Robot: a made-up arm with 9 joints. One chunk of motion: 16 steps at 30 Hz.
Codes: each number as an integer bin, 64 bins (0 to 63) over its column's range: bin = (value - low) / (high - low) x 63, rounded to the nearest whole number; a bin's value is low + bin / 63 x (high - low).
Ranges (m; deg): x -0.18..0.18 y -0.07..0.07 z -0.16..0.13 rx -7..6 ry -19..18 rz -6..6
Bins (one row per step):
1: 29 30 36 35 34 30
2: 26 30 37 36 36 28
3: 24 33 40 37 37 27
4: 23 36 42 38 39 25
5: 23 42 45 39 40 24
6: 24 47 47 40 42 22
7: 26 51 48 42 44 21
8: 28 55 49 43 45 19
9: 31 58 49 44 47 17
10: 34 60 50 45 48 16
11: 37 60 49 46 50 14
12: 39 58 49 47 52 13
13: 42 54 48 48 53 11
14: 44 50 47 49 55 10
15: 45 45 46 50 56 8
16: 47 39 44 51 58 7
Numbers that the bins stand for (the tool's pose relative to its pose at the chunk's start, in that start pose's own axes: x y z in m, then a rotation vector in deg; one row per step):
1: -0.0143 -0.0033 0.0057 0.22 0.97 -0.29
2: -0.0314 -0.0033 0.0103 0.43 2.14 -0.67
3: -0.0429 0.0033 0.0241 0.63 2.73 -0.86
4: -0.0486 0.0100 0.0333 0.84 3.90 -1.24
5: -0.0486 0.0233 0.0471 1.05 4.49 -1.43
6: -0.0429 0.0344 0.0563 1.25 5.67 -1.81
7: -0.0314 0.0433 0.0610 1.67 6.84 -2.00
8: -0.0200 0.0522 0.0656 1.87 7.43 -2.38
9: -0.0029 0.0589 0.0656 2.08 8.60 -2.76
10: 0.0143 0.0633 0.0702 2.29 9.19 -2.95
11: 0.0314 0.0633 0.0656 2.49 10.37 -3.33
12: 0.0429 0.0589 0.0656 2.70 11.54 -3.52
13: 0.0600 0.0500 0.0610 2.90 12.13 -3.90
14: 0.0714 0.0411 0.0563 3.11 13.30 -4.10
15: 0.0771 0.0300 0.0517 3.32 13.89 -4.48
16: 0.0886 0.0167 0.0425 3.52 15.06 -4.67

